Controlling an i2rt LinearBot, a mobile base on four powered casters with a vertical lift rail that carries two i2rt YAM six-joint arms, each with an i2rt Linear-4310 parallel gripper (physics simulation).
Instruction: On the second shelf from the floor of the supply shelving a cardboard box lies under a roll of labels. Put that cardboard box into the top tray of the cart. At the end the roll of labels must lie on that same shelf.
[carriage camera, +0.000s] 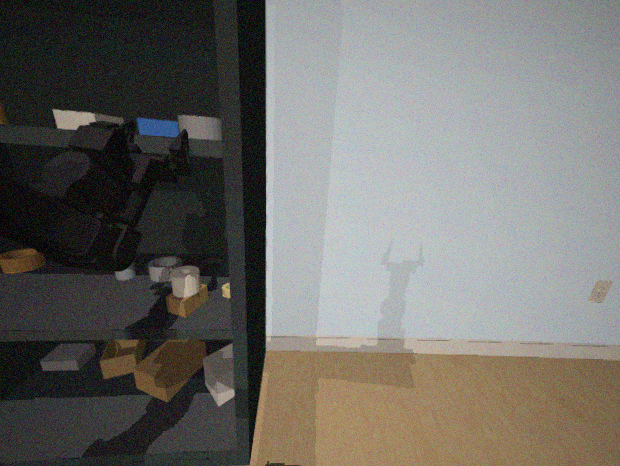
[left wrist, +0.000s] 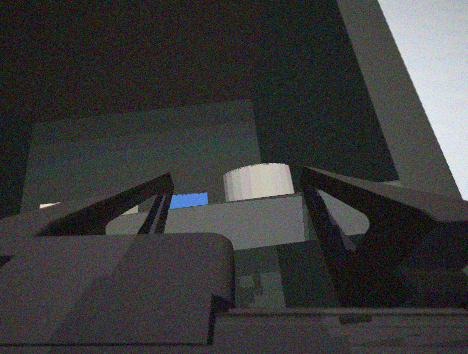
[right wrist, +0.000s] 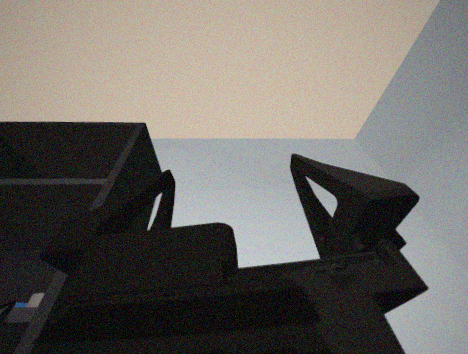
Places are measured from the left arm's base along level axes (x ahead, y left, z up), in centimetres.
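Where they show: left gripper, between the fingertips: (carriage camera: 160, 126) (left wrist: 235, 176); right gripper, between the fingertips: (right wrist: 231, 168).
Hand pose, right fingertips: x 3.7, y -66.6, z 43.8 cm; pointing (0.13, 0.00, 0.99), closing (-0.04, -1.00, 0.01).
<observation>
Each offset is from my right fingertips to the top centre of the thing. "pt": to the spot under its first point. Level surfaces: height alone.
In the carriage view a small brown cardboard box @(dx +49.9, dy +69.9, dz -42.9 cm) (carriage camera: 184, 304) lies on the second shelf @(dz -47.9 cm) (carriage camera: 75, 303) of the dark supply shelving (carriage camera: 235, 200), near its right post. A white roll of labels @(pt dx +46.9, dy +68.6, dz -38.4 cm) (carriage camera: 184, 282) stands upright on the box. My left gripper (carriage camera: 159, 139) (left wrist: 235, 176) is open and empty. It is in front of the shelving at about the height of the third shelf's edge, well above the roll and box. My right gripper (right wrist: 231, 168) is open and empty, with wall behind it. The cart and its top tray do not show in these views.
The third shelf's edge (carriage camera: 30, 134) (left wrist: 265, 221) bears a blue box @(dx +61.5, dy +79.3, dz +1.8 cm) (carriage camera: 157, 127) (left wrist: 189, 200) and a pale round container @(dx +54.2, dy +64.1, dz +2.6 cm) (carriage camera: 200, 127) (left wrist: 259, 182). A grey ring @(dx +65.6, dy +86.2, dz -43.1 cm) (carriage camera: 159, 270) and orange ring @(dx +63.2, dy +134.1, dz -42.9 cm) (carriage camera: 21, 261) are on the second shelf. Several boxes, including a large brown one @(dx +65.7, dy +88.8, dz -83.7 cm) (carriage camera: 170, 368), lie below.
</observation>
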